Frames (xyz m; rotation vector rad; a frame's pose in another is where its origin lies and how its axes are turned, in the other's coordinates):
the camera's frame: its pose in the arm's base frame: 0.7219 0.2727 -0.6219 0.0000 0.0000 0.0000
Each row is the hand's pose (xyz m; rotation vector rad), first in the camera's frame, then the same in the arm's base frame.
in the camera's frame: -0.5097 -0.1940 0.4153 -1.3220 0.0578 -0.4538
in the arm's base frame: 0.2122 0.0787 -0.2066 -1.3220 0.0578 -0.4538
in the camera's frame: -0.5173 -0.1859 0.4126 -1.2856 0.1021 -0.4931
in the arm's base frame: 0.2046 0.0868 -0.2093 -1.2856 0.1021 -0.4931
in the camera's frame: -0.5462 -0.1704 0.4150 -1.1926 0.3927 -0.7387
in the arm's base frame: 0.1757 0.1023 -0.2069 -1.1926 0.3927 -0.7387
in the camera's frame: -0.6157 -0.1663 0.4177 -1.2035 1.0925 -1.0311
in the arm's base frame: 0.1062 0.1064 -0.2042 -1.2035 1.0925 -1.0311
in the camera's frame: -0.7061 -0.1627 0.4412 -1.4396 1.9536 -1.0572
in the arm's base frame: 0.0158 0.1100 -0.1807 -1.4396 1.9536 -1.0572
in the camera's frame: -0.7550 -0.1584 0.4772 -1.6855 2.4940 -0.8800
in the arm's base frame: -0.0331 0.1143 -0.1447 -1.6855 2.4940 -0.8800
